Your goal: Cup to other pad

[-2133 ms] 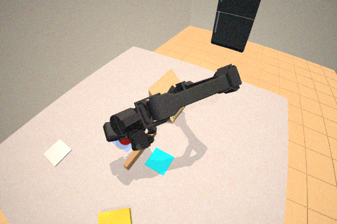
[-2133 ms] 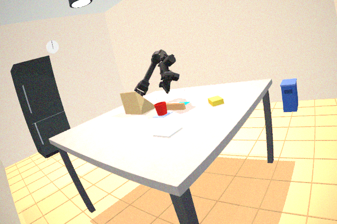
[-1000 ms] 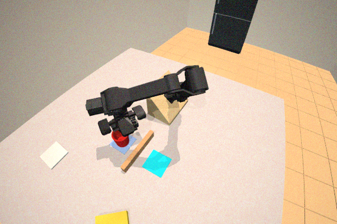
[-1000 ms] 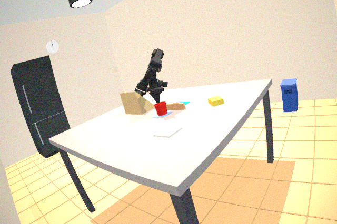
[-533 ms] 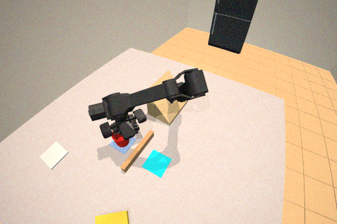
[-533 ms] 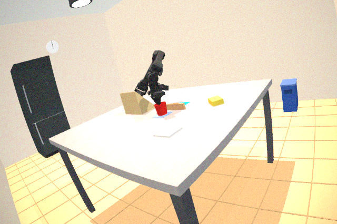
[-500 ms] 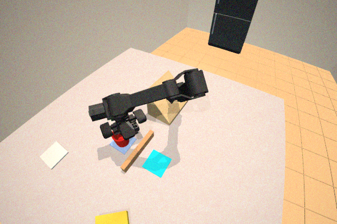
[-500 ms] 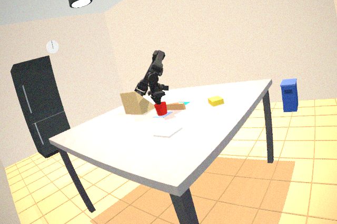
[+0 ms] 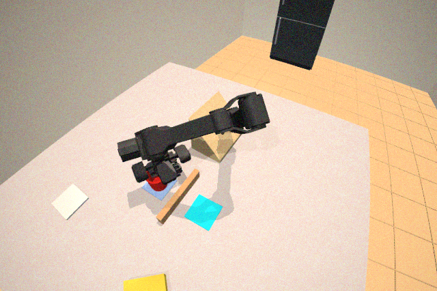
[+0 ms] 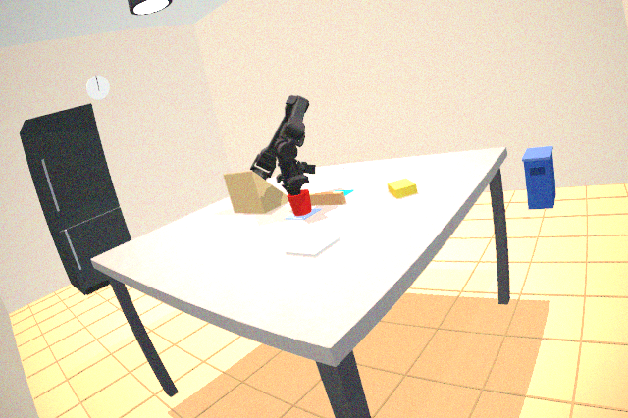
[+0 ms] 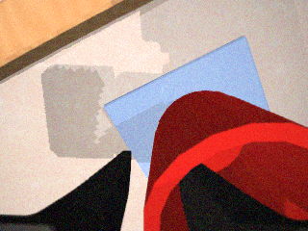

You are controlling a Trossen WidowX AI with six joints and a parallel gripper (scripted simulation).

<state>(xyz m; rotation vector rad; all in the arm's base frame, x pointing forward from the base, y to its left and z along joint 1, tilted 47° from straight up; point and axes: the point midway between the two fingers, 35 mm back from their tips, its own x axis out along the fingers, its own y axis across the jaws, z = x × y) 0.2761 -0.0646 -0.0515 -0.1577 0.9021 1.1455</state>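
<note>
My gripper tip is now 20 mm above the blue marble, 10 mm to the left of it and 10 mm short of it. Round my gripper tip: red cup: 30 mm ahead, 20 mm to the right; then green marble: 20 mm below, 20 mm ahead, 10 mm to the right; then light blue pad: 40 mm below, 30 mm ahead, 20 mm to the right.
</note>
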